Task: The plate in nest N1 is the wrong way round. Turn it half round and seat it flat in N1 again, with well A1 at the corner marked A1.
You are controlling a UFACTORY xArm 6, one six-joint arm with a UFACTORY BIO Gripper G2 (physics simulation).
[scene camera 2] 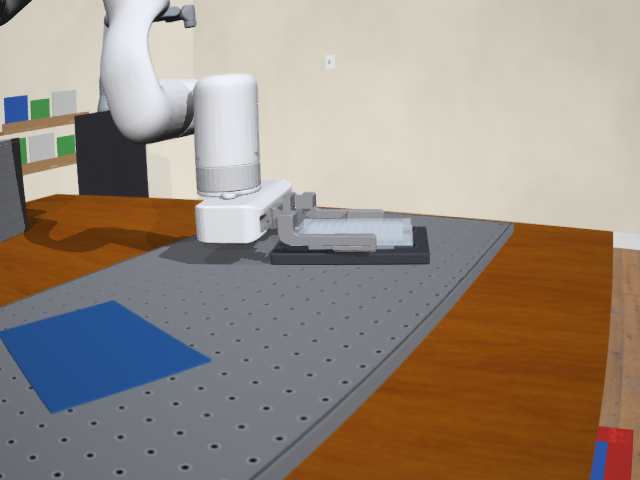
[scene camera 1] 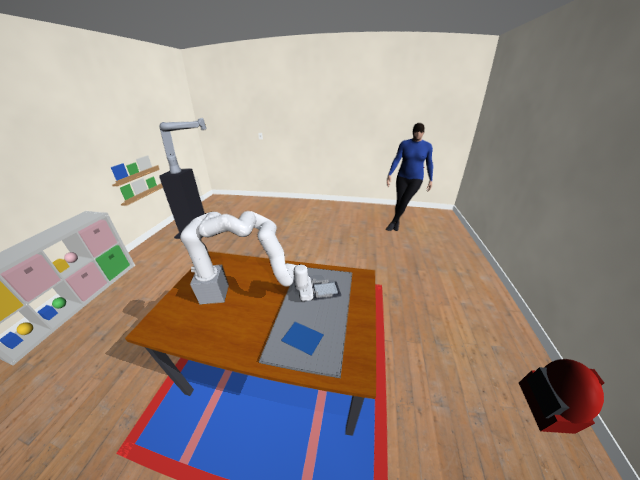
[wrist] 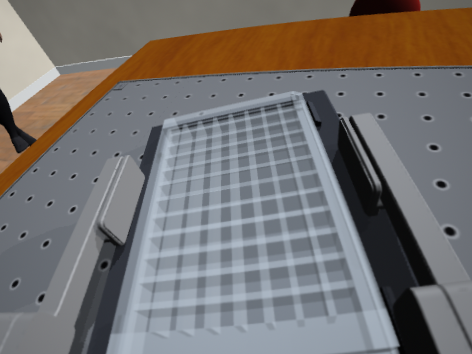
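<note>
A clear, many-welled plate (scene camera 1: 326, 288) (scene camera 2: 392, 230) (wrist: 240, 215) lies in the dark nest (scene camera 2: 351, 258) (wrist: 325, 107) at the far part of the grey board. It looks about level; whether it is fully seated is hard to tell. The well A1 and the corner mark cannot be read. My gripper (scene camera 1: 323, 289) (scene camera 2: 364, 227) (wrist: 242, 182) is partly open, low over the nest, with one finger along each long side of the plate. In the wrist view gaps show between both finger pads and the plate. Nothing is held.
A blue square (scene camera 1: 302, 338) (scene camera 2: 103, 353) lies on the perforated grey board (scene camera 1: 310, 312) (scene camera 2: 289, 320) (wrist: 410, 105), nearer scene camera 2 than the nest. The board lies on the wooden table (scene camera 1: 227, 330) (scene camera 2: 491, 335). A person (scene camera 1: 413, 160) stands beyond the table.
</note>
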